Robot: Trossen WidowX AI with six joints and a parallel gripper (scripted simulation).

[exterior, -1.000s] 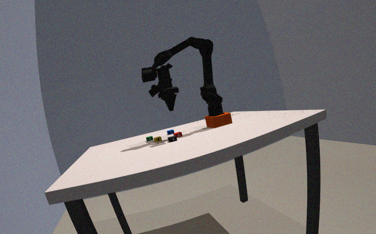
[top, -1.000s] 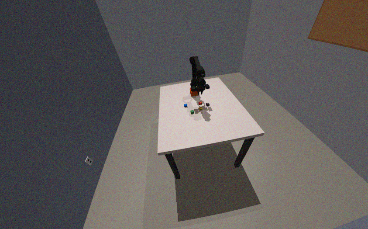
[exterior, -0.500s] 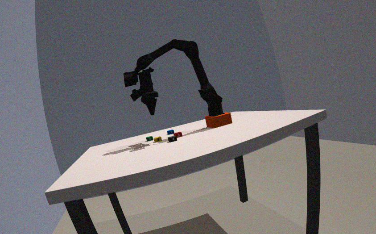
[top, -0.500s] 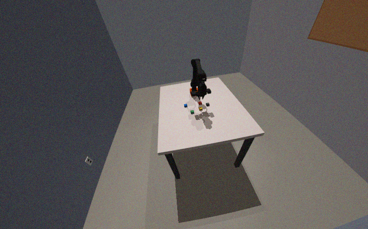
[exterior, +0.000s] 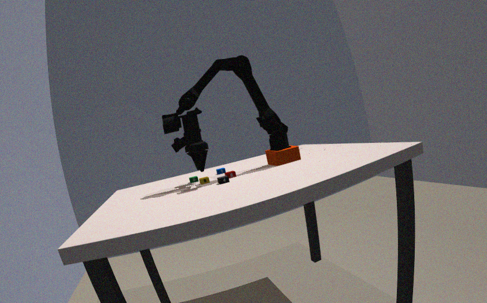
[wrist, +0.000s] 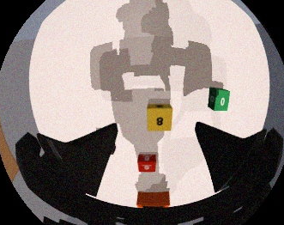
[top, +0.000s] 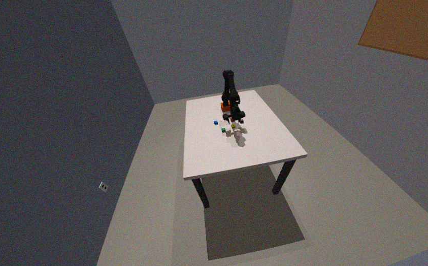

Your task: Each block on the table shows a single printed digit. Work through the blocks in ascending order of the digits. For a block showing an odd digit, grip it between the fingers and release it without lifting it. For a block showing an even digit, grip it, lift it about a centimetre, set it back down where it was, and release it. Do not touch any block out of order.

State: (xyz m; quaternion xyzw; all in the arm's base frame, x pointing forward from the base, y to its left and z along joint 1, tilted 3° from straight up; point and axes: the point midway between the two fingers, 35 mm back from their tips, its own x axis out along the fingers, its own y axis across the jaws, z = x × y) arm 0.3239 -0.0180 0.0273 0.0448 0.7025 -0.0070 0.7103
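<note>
Now: gripper tip 40 mm above the yellow block and 10 mm past it. From my gripper tip the other things lie so: red block (100 mm behind, 40 mm below, 20 mm to the left); black block (90 mm to the left, 50 mm behind, 40 mm below); green block (100 mm to the right, 40 mm below, 10 mm ahead).
</note>
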